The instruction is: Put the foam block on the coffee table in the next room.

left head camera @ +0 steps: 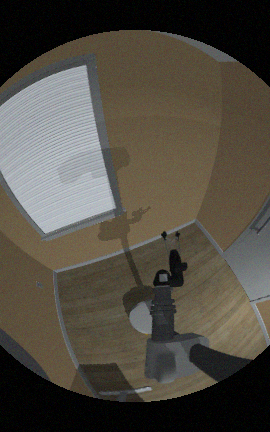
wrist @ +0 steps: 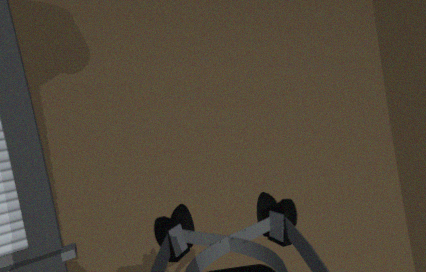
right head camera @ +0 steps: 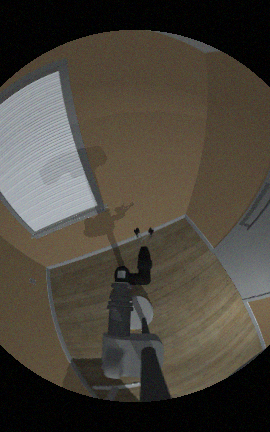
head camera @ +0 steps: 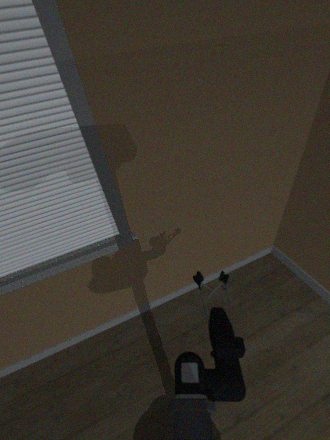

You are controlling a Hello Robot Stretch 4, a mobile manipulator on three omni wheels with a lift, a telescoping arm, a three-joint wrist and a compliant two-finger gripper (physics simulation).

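Seen in the pictures: gripper, fingertip midpoint: [left head camera: 169, 231] [wrist: 224, 215] [right head camera: 143, 227] [head camera: 209, 272]; robot's base, origin of the base link: [left head camera: 147, 315] [right head camera: 134, 311].
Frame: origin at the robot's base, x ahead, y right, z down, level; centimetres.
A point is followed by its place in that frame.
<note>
My gripper [head camera: 211, 278] {z -92.5, x 58.3, y 11.9 cm} [left head camera: 171, 235] {z -92.5, x 58.3, y 11.9 cm} [right head camera: 144, 231] {z -92.5, x 58.3, y 11.9 cm} [wrist: 224, 215] {z -92.5, x 58.3, y 11.9 cm} is open, with its two dark fingertips well apart and nothing between them. It is held out in front of me above the wood floor, facing a tan wall [head camera: 200, 150] {z -113.7, x 112.7, y 15.2 cm} [wrist: 225, 110] {z -103.9, x 113.8, y 17.7 cm}. The foam block does not show in any of the views. The coffee table does not show either.
A window with white blinds [head camera: 45, 150] {z -130.8, x 86.5, y -42.5 cm} [left head camera: 55, 150] {z -144.8, x 80.6, y -55.7 cm} [right head camera: 45, 160] {z -137.6, x 82.5, y -51.4 cm} is on the wall at the left. A room corner is ahead on the right. A grey door [left head camera: 247, 270] {z -25.3, x 31.2, y 134.2 cm} [right head camera: 245, 260] {z -42.8, x 35.2, y 132.4 cm} with a bar handle is at the right edge of both side head views.
</note>
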